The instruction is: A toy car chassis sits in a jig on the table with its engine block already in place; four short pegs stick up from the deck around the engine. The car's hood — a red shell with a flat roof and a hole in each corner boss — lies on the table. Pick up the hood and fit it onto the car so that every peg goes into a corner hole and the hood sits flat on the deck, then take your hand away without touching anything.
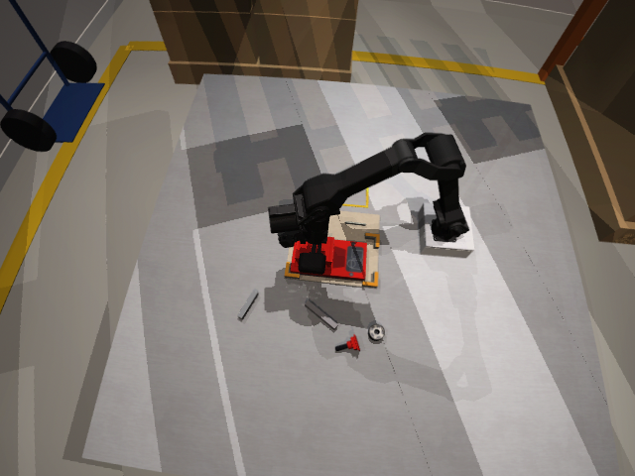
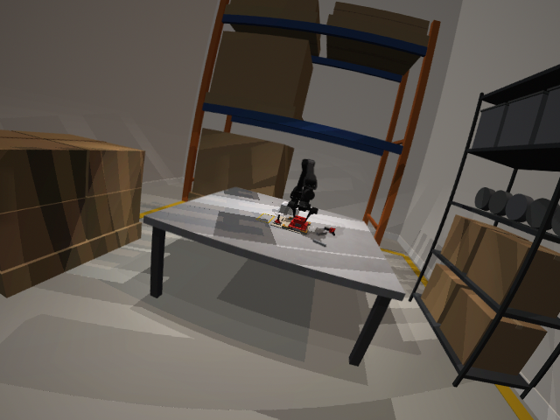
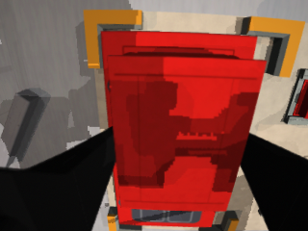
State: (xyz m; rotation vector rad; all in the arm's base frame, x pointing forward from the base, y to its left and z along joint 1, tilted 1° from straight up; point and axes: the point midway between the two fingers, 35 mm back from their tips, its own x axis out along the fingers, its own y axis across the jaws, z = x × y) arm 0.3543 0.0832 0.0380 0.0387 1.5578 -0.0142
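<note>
Now: gripper tip 1 cm below the red hood. Round my gripper tip: grey engine block 3 cm below.
</note>
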